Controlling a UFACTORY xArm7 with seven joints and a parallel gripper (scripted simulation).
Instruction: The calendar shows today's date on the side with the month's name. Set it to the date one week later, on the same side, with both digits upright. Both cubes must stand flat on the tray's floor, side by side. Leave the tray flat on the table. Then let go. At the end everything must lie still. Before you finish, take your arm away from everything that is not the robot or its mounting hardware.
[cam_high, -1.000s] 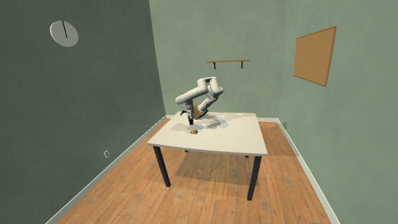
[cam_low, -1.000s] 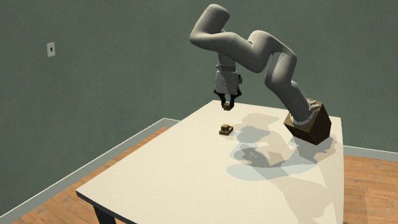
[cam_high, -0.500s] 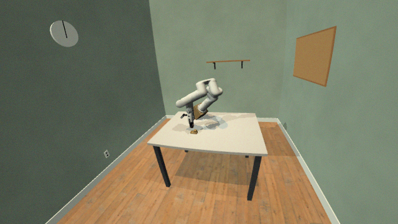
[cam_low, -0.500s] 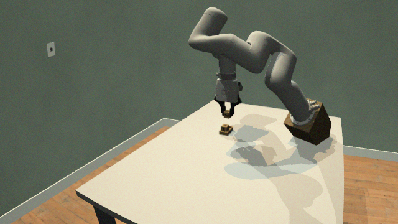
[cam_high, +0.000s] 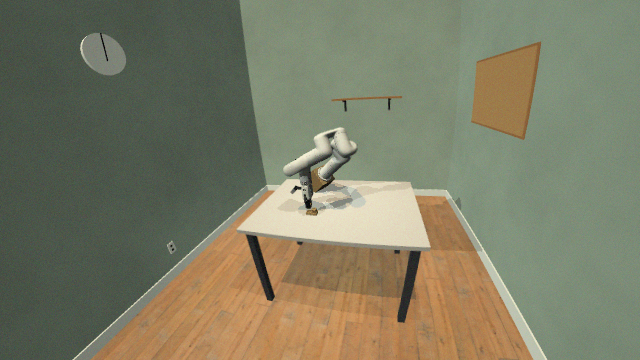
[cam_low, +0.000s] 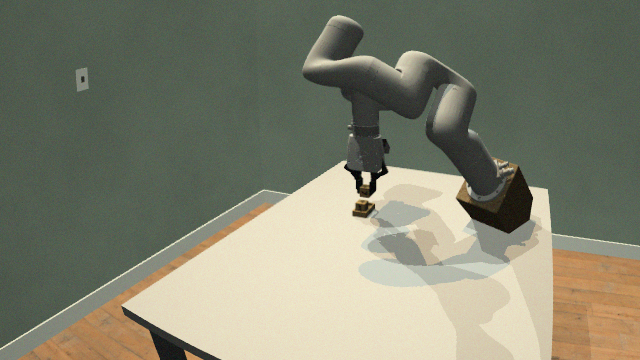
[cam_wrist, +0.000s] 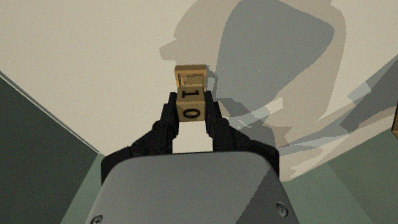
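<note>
The digit cube is 10 mm below my hand. Also, from my hand: wooden calendar tray (20 mm to the left, 60 mm below).
</note>
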